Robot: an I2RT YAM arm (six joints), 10 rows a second.
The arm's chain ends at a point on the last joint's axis. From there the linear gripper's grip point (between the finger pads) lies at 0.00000 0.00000 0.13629 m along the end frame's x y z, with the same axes.
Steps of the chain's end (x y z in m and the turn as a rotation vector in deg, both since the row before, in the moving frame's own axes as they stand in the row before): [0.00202 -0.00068 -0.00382 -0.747 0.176 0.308]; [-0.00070 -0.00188 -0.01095 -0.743 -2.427 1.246]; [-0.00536 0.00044 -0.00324 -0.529 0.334 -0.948]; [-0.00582 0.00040 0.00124 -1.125 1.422 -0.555]
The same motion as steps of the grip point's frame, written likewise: [0.00243 0.00110 -0.00383 -0.747 0.176 0.308]; [-0.00649 -0.00018 -0.01108 -0.743 -2.427 1.246]; [-0.00456 0.00169 -0.00325 -0.529 0.334 -0.948]; [-0.00243 0.00306 0.00117 -1.125 1.422 -0.555]
